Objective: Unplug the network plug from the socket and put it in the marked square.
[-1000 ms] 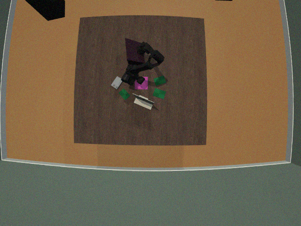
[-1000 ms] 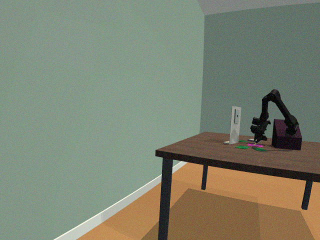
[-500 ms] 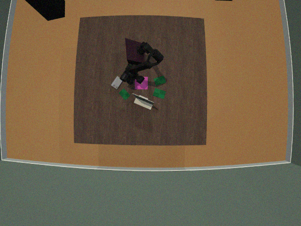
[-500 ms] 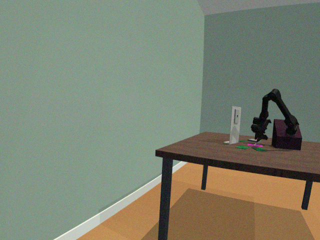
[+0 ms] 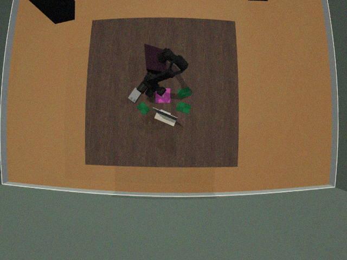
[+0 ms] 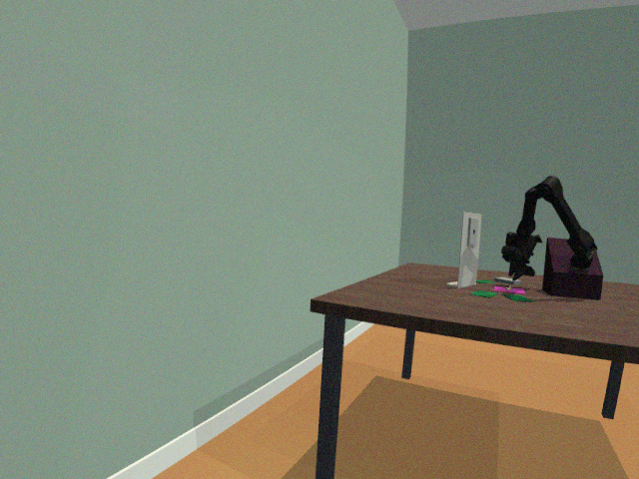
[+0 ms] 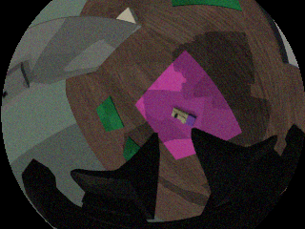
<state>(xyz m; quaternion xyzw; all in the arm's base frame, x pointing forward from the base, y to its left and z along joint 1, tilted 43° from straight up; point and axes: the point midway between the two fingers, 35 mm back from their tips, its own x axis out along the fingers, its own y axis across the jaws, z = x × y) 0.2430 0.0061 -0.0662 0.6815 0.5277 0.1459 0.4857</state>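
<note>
Now: the purple plug 10 mm ahead of my gripper tip, 10 mm to the left of it and 40 mm below it. The rest, counted from my gripper tip: grey flat block (20 mm behind, 220 mm to the right, 40 mm below); white upright panel (190 mm ahead, 20 mm to the left, 90 mm above).
</note>
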